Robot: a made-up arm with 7 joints. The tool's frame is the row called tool. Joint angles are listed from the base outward.
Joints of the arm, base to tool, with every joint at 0 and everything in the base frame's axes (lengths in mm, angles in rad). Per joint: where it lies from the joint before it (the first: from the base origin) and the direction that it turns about. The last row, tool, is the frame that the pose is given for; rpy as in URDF.
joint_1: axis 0 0 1 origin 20 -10 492
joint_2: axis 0 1 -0.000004 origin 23 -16 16
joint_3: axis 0 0 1 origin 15 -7 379
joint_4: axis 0 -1 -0.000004 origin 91 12 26
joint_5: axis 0 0.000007 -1 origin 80 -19 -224
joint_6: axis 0 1 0.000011 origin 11 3 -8
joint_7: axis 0 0.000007 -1 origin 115 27 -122
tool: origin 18 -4 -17 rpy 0.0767 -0.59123 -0.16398
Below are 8 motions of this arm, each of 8 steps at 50 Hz.
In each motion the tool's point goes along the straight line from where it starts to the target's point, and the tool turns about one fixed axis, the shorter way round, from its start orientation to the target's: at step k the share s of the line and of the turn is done. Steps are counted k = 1, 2, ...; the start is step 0. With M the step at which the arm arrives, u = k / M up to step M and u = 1 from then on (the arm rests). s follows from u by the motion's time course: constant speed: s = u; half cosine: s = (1 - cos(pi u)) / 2; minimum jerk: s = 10 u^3 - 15 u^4 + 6 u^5.
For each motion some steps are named. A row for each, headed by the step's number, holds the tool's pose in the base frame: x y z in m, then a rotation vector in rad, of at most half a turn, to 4 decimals.
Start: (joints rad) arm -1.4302 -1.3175 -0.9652 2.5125 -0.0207 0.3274 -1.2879
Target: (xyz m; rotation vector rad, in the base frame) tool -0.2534 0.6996 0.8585 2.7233 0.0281 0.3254
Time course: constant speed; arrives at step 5
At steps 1, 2, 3, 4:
1: -0.2454 0.6978 0.8683 2.7378 -0.0047 0.3367
2: -0.2474 0.6982 0.8659 2.7342 0.0036 0.3338
3: -0.2494 0.6987 0.8634 2.7306 0.0118 0.3310
4: -0.2514 0.6991 0.8610 2.7270 0.0199 0.3282

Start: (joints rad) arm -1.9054 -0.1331 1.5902 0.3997 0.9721 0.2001 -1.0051
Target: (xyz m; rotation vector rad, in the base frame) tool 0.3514 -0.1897 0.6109 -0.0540 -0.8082 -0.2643
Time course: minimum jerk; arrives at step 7
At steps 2, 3, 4, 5, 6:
2: 0.3549 -0.2148 0.6262 -0.0439 -0.8704 -0.3403
3: 0.3540 -0.2082 0.6222 -0.0465 -0.8542 -0.3204
4: 0.3529 -0.2005 0.6175 -0.0497 -0.8350 -0.2969
5: 0.3520 -0.1939 0.6135 -0.0523 -0.8188 -0.2771
6: 0.3515 -0.1904 0.6113 -0.0537 -0.8099 -0.2664

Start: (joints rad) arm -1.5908 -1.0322 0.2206 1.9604 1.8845 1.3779 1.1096
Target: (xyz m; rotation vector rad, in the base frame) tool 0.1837 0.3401 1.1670 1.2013 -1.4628 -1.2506
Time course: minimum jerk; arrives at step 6
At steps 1, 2, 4, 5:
1: 0.1748 0.3380 1.1721 1.1727 -1.5274 -1.2422
2: 0.1764 0.3383 1.1711 1.1780 -1.5157 -1.2438
4: 0.1818 0.3396 1.1681 1.1952 -1.4769 -1.2489
5: 0.1834 0.3400 1.1672 1.2003 -1.4652 -1.2503

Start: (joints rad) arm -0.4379 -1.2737 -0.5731 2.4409 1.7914 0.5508 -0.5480
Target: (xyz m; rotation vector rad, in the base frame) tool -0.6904 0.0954 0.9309 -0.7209 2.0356 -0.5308
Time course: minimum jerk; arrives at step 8
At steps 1, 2, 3, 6, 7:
1: -0.6860 0.0666 0.9473 -0.6727 2.1159 -0.4800
2: -0.6864 0.0691 0.9459 -0.6771 2.1088 -0.4846
3: -0.6872 0.0742 0.9430 -0.6856 2.0949 -0.4936
6: -0.6899 0.0924 0.9326 -0.7159 2.0441 -0.5255
7: -0.6903 0.0949 0.9312 -0.7201 2.0369 -0.5300

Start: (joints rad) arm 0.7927 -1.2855 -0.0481 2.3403 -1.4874 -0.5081 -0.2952
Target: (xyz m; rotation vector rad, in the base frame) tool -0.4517 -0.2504 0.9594 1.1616 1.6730 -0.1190
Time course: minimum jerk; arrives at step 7
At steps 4, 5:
4: -0.4543 -0.2596 0.9586 1.1674 1.6863 -0.0841
5: -0.4527 -0.2540 0.9591 1.1639 1.6782 -0.1053

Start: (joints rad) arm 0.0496 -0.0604 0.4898 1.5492 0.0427 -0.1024 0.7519
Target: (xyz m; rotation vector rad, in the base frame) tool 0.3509 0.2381 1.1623 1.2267 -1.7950 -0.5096
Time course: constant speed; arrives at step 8
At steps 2, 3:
2: 0.3943 0.2103 1.1602 1.1691 -1.8154 -0.5783
3: 0.3871 0.2149 1.1606 1.1788 -1.8121 -0.5669

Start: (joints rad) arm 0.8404 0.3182 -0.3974 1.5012 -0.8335 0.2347 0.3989
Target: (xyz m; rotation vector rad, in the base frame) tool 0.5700 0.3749 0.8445 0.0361 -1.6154 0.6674
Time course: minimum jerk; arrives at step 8
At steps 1, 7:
1: 0.5658 0.3922 0.8376 0.0817 -1.6331 0.7471
7: 0.5699 0.3752 0.8444 0.0368 -1.6157 0.6687

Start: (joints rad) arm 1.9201 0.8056 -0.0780 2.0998 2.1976 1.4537 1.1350
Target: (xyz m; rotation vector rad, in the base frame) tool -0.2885 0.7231 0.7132 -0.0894 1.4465 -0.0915
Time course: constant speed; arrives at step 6
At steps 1, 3, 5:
1: -0.2784 0.7203 0.7510 -0.0532 1.4739 -0.1000
3: -0.2825 0.7214 0.7359 -0.0677 1.4630 -0.0966
5: -0.2865 0.7225 0.7208 -0.0822 1.4520 -0.0932

